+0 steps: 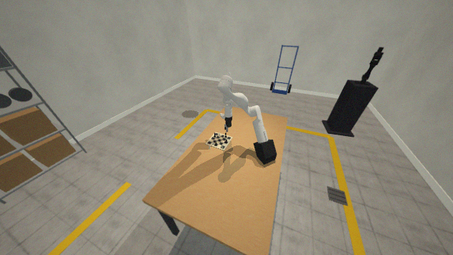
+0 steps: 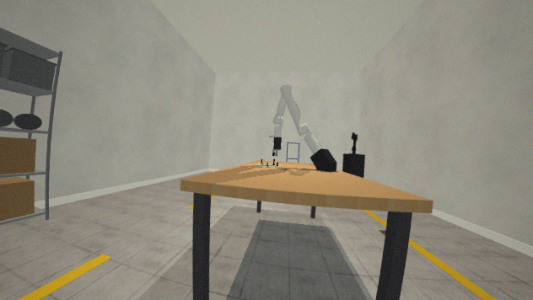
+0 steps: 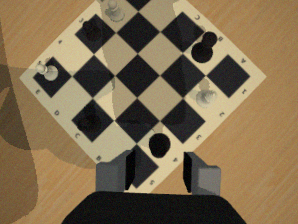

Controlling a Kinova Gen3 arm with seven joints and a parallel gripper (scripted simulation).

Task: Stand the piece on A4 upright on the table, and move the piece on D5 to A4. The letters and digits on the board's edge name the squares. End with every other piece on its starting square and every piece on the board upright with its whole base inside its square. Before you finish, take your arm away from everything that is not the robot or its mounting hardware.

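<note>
Right now my hand is 60 mm short of the small chessboard, 70 mm to the right of it and 110 mm above it. From my hand the other things lie so: black piece 120 mm ahead, 30 mm to the left, 80 mm below.
</note>
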